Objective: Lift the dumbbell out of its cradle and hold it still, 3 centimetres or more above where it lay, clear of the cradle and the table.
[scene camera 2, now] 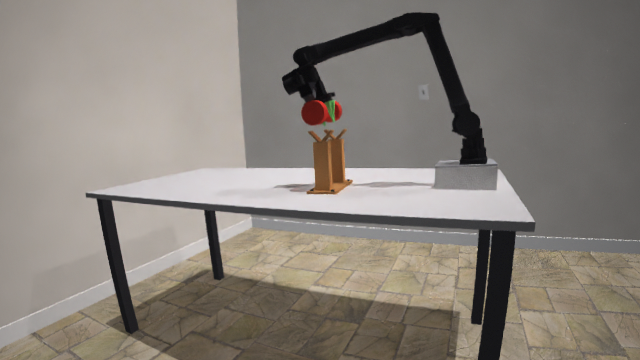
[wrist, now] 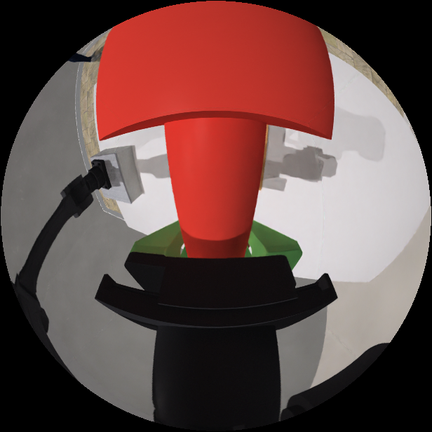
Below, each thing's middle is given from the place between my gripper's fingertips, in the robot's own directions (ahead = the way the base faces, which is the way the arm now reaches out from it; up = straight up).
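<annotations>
You'd find the red dumbbell (wrist: pixel 214 82) 40 mm above my hand, 20 mm to the left of it and 10 mm ahead of it. There's an orange cradle (scene camera 2: pixel 329 165) too, and that one's 120 mm below my hand, 20 mm to the left of it and 10 mm behind it. Going by their middles, the red dumbbell is the nearest to my hand of the things named here.
</annotations>
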